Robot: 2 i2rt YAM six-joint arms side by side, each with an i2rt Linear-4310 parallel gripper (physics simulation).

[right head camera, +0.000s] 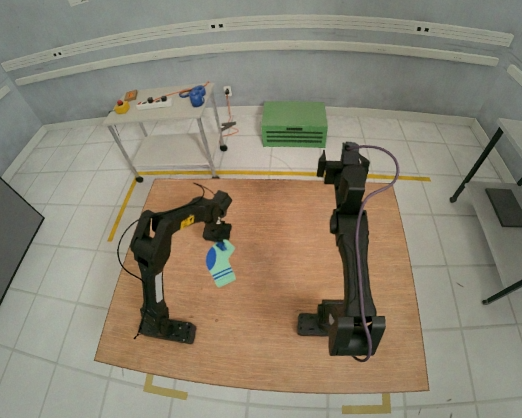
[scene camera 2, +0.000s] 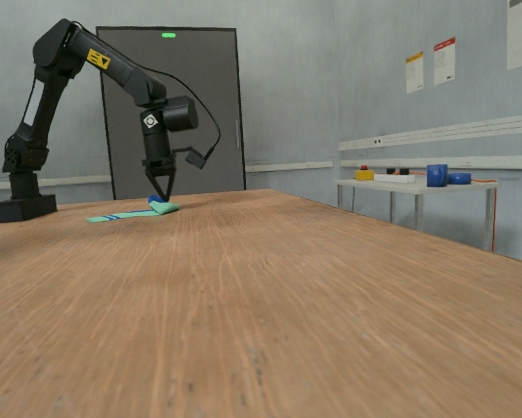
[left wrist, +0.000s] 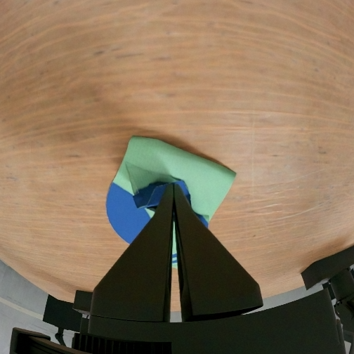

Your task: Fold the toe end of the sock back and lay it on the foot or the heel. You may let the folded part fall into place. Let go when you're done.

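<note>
The mint-green sock [right head camera: 224, 261] [scene camera 2: 135, 214] [left wrist: 200, 175] lies on the wooden table, with its striped cuff toward the front in the right head camera. Its blue heel [right head camera: 211, 257] [left wrist: 125, 212] is at the left side. The blue toe [right head camera: 221, 245] [left wrist: 150, 195] is folded back over the green foot and is bunched at the fingertips. My left gripper [right head camera: 220, 240] [scene camera 2: 165, 200] [left wrist: 173, 190] points down and is shut on the sock's toe, low over the foot. Its fingers hide part of the sock in the left wrist view. My right gripper [right head camera: 345, 161] is open, away from the sock, near the table's far edge.
The wooden table [right head camera: 280, 240] [scene camera 2: 300, 300] [left wrist: 175, 65] carries both arm bases. Behind it in the right head camera stand a wheeled cart [right head camera: 160, 118] with blue items and a power strip, and a green cabinet [right head camera: 294, 120]. A grey shelf stands at the right.
</note>
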